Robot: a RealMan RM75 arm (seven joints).
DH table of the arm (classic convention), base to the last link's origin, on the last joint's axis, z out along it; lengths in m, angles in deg. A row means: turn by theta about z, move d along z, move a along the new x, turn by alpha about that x. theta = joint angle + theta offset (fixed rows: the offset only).
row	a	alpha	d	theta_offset
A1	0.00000	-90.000	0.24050	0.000
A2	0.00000	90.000	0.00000	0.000
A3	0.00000	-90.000	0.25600	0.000
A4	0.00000	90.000	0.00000	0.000
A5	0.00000	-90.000	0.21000	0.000
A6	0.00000	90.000	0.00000	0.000
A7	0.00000	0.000	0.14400	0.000
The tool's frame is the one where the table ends.
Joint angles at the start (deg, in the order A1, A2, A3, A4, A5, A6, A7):
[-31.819 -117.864 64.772 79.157 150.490 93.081 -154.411]
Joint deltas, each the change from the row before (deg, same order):
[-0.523 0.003 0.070 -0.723 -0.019 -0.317 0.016]
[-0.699 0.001 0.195 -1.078 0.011 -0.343 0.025]
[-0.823 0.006 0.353 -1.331 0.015 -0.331 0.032]
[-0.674 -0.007 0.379 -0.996 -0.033 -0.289 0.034]
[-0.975 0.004 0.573 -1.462 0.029 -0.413 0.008]
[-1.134 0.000 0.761 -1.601 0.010 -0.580 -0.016]
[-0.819 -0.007 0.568 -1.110 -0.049 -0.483 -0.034]
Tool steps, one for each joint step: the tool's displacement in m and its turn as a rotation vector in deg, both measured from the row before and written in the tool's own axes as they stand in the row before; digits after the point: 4 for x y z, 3 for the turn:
[0.0023 0.0010 0.0016 -0.177 -0.045 0.175]
[0.0025 0.0015 0.0027 -0.278 -0.294 0.267]
[0.0026 0.0021 0.0035 -0.360 -0.535 0.392]
[0.0024 0.0022 0.0027 -0.285 -0.385 0.452]
[0.0033 0.0030 0.0039 -0.314 -0.633 0.620]
[0.0043 0.0037 0.0044 -0.266 -0.623 0.824]
[0.0034 0.0028 0.0030 -0.179 -0.349 0.610]

